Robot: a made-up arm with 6 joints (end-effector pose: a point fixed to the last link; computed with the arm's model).
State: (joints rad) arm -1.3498 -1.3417 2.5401 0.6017 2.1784 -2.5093
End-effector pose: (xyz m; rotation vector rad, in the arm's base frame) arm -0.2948 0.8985 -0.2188 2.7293 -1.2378 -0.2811
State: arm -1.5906 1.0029 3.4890 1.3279 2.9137 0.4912
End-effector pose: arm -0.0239 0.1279 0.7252 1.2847 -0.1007 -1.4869
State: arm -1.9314 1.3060 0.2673 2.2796 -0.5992 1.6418
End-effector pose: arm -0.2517 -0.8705 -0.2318 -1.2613 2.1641 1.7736
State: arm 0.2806 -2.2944 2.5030 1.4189 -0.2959 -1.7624
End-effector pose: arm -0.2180 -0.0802 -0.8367 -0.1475 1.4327 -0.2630
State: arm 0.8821 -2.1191 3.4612 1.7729 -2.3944 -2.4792
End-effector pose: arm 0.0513 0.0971 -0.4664 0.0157 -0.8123 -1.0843
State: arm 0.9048 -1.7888 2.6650 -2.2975 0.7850 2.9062
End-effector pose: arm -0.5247 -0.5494 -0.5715 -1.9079 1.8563 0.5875
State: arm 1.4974 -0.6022 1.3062 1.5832 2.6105 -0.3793
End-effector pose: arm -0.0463 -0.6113 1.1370 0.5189 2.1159 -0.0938
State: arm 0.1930 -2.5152 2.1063 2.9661 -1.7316 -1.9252
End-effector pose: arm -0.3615 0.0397 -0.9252 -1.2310 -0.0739 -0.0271
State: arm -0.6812 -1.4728 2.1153 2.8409 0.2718 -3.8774
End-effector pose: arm -0.7766 0.7648 -0.1154 -1.0785 -2.3355 1.4091
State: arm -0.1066 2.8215 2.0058 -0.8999 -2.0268 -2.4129
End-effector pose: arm 0.5297 -0.1255 -0.8849 -0.7383 -1.4007 1.9068
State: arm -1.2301 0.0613 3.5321 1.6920 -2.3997 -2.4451
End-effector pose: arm -0.1666 0.5098 0.3534 -1.3397 1.8118 -1.3669
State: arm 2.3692 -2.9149 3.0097 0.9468 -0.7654 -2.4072
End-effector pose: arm -0.3208 0.4023 -0.5149 0.2814 1.1907 1.0189
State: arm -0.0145 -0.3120 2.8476 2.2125 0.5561 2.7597
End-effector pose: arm -0.7967 0.0774 0.5390 -0.2300 -2.0679 1.5794
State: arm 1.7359 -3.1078 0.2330 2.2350 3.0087 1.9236
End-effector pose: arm 0.0360 -0.6286 -0.5989 0.4568 0.0677 1.8570
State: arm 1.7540 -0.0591 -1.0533 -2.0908 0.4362 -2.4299
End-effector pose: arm -0.0969 0.2228 0.0762 -2.4820 -0.6560 1.6952
